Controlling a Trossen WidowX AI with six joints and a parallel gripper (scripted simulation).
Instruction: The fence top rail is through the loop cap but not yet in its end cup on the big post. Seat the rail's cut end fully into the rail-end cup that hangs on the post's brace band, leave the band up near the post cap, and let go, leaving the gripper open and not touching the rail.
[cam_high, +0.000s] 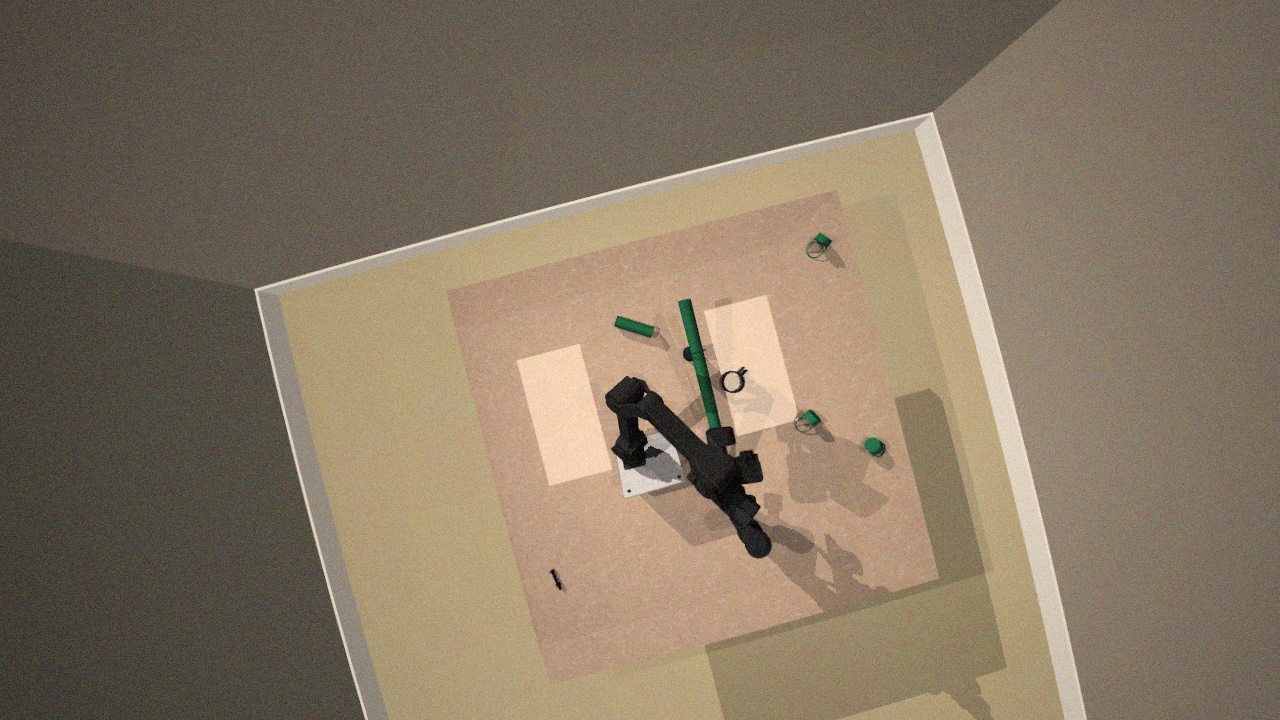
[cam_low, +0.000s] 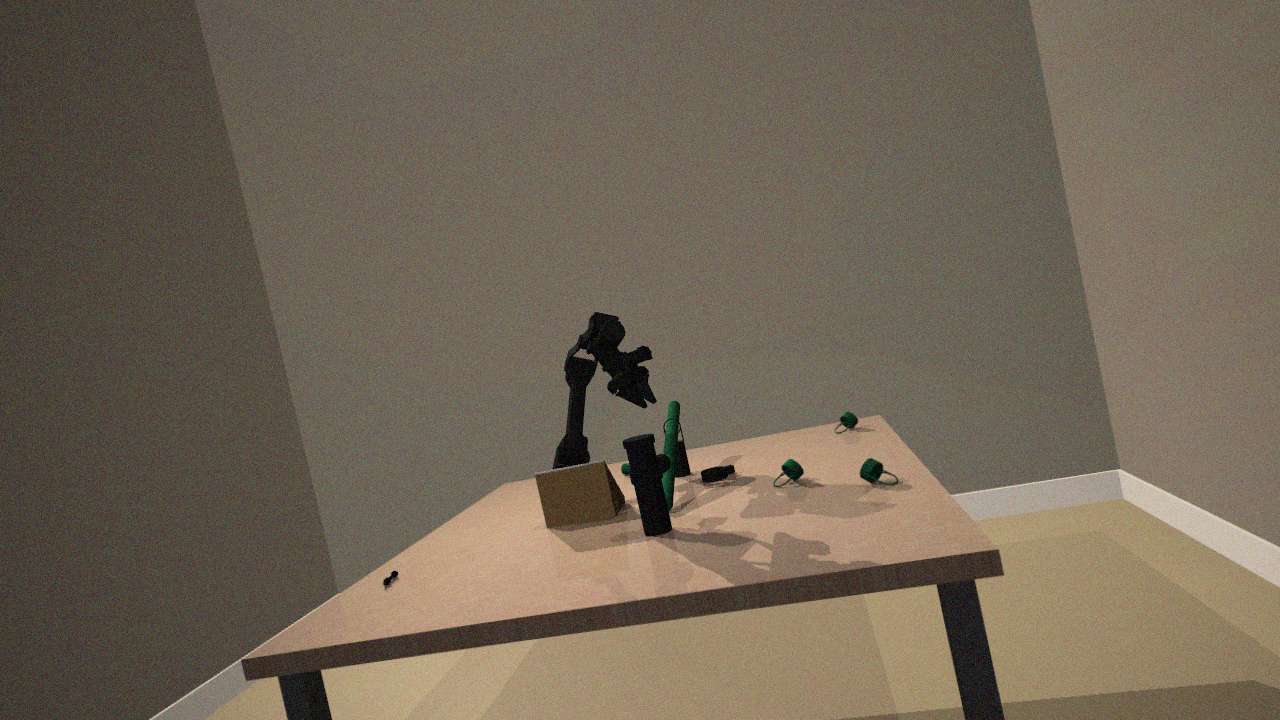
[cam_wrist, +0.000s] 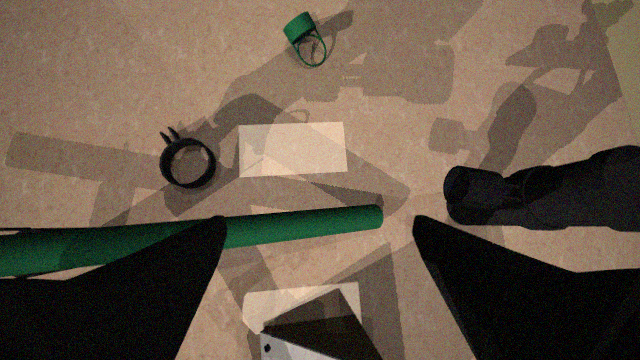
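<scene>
Now: gripper tip 180 mm to the left of the dark cup, 120 mm above it and 20 mm short of it. From my gripper tip the other things lie so: loop cap 280 mm to the left, 140 mm below, 10 mm behind; then green tube 400 mm to the left, 220 mm below, 160 mm behind; then black bolt 600 mm behind, 300 mm to the right, 230 mm below.
</scene>
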